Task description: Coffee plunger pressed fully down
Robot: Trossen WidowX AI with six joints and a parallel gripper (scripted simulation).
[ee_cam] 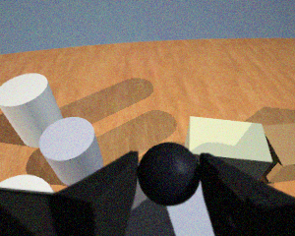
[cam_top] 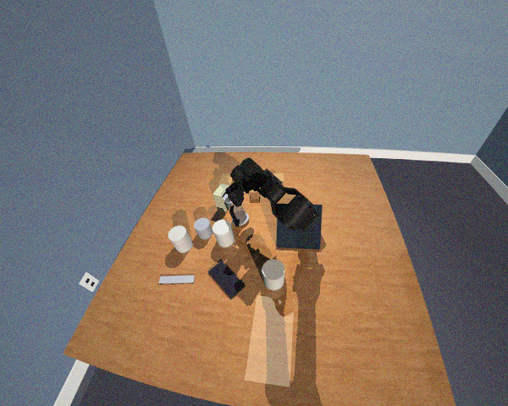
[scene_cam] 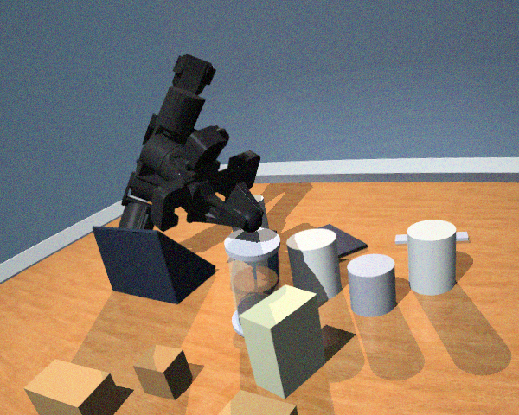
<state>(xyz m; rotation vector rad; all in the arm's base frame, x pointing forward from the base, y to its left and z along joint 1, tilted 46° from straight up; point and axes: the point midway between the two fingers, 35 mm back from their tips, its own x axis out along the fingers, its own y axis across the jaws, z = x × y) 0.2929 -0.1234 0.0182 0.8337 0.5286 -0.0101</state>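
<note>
My gripper tip is 30 mm past the coffee press, 30 mm to the right of it and 90 mm above it. The rest, counted from my gripper tip: pale yellow box: 60 mm ahead, 80 mm to the right, 130 mm below.
</note>
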